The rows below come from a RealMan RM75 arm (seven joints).
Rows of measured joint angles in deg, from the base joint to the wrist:
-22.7 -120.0 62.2 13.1 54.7 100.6 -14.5
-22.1 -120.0 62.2 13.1 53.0 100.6 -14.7
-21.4 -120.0 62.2 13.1 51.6 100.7 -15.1
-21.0 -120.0 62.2 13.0 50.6 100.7 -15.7
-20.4 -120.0 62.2 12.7 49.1 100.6 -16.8
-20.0 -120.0 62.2 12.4 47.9 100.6 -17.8
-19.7 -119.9 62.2 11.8 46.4 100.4 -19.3
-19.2 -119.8 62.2 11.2 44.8 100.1 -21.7
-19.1 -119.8 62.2 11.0 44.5 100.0 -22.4
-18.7 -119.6 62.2 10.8 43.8 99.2 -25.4
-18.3 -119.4 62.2 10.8 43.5 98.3 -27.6
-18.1 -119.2 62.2 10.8 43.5 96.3 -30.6
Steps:
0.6 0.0 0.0 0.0 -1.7 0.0 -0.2
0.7 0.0 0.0 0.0 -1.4 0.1 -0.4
0.4 0.0 0.0 -0.1 -1.0 0.0 -0.6
0.6 0.0 0.0 -0.3 -1.5 -0.1 -1.1
0.4 0.0 0.0 -0.3 -1.2 0.0 -1.0
0.3 0.1 0.0 -0.6 -1.5 -0.2 -1.5
0.5 0.1 0.0 -0.6 -1.6 -0.3 -2.4
0.1 0.0 0.0 -0.2 -0.3 -0.1 -0.7
0.4 0.2 0.0 -0.2 -0.7 -0.8 -3.0
0.4 0.2 0.0 0.0 -0.3 -0.9 -2.2
0.2 0.2 0.0 0.0 0.0 -2.0 -3.0

